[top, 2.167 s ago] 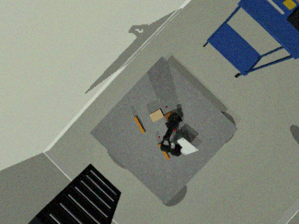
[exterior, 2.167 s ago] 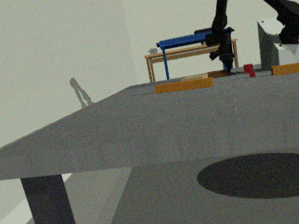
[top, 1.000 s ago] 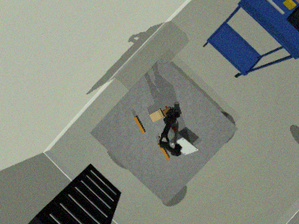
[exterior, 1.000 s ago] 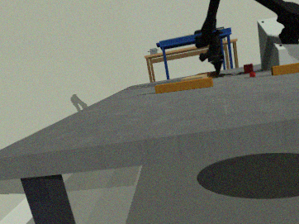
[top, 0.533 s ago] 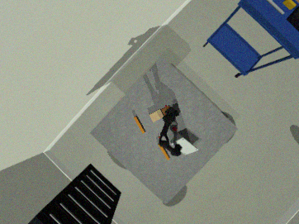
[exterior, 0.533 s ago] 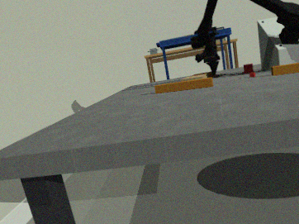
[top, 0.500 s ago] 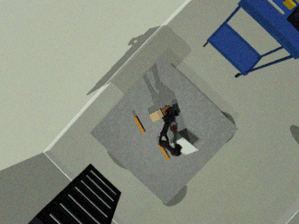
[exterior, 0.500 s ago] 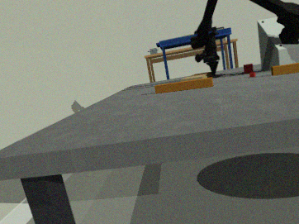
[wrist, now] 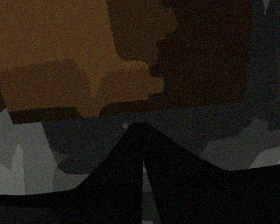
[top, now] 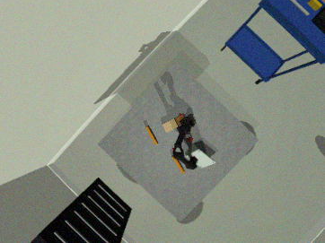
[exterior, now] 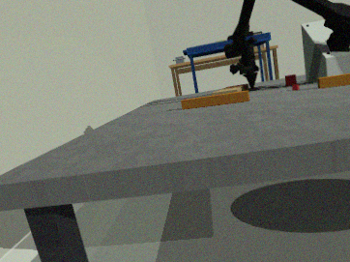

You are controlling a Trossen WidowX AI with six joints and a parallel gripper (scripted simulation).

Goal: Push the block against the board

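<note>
My gripper tip is 70 mm short of the square tan block, 10 mm to the left of it and 10 mm below it. The rest, counted from my gripper tip: small red cube: 150 mm behind, 60 mm to the left, 20 mm above.
</note>
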